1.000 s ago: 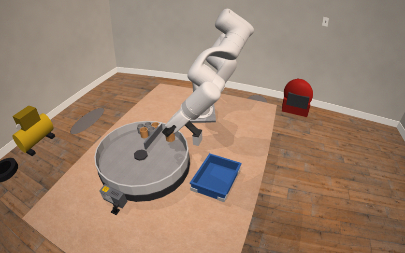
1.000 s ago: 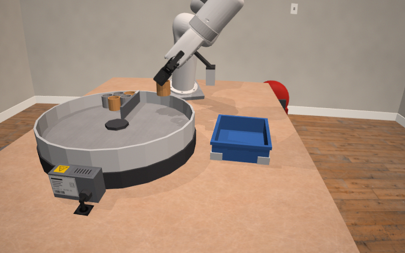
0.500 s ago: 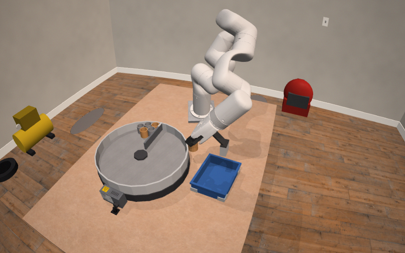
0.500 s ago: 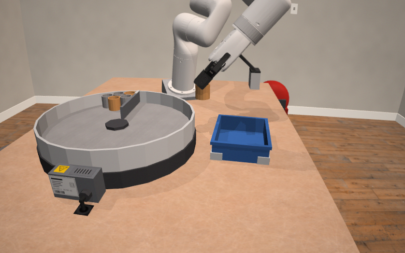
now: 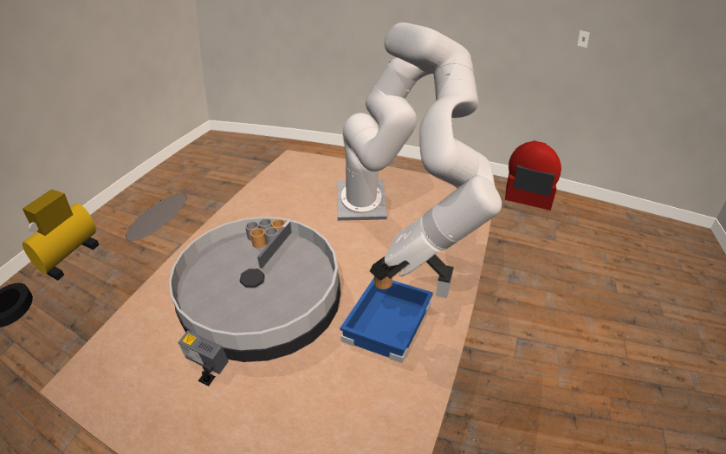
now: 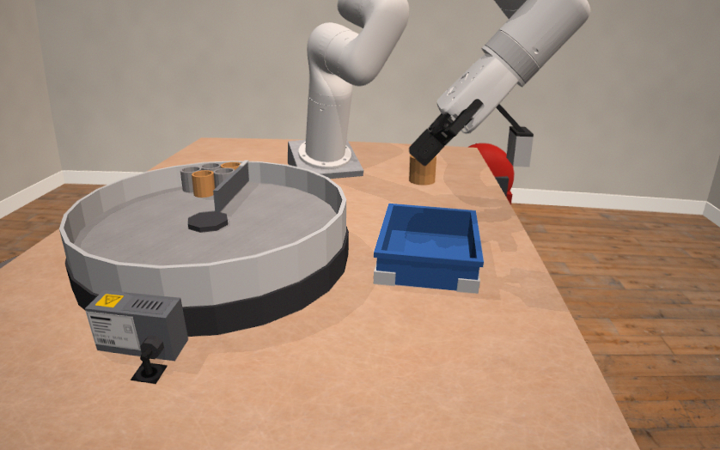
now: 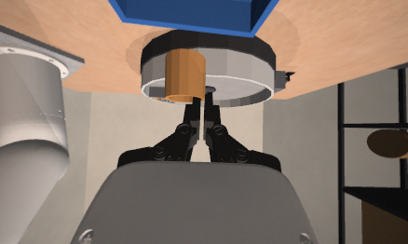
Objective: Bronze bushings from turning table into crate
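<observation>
Right now my hand is 150 mm above the blue crate, 20 mm to the right of it and 10 mm past it. Round my hand: turning table (320 mm to the right, 130 mm below, 10 mm behind).
</observation>
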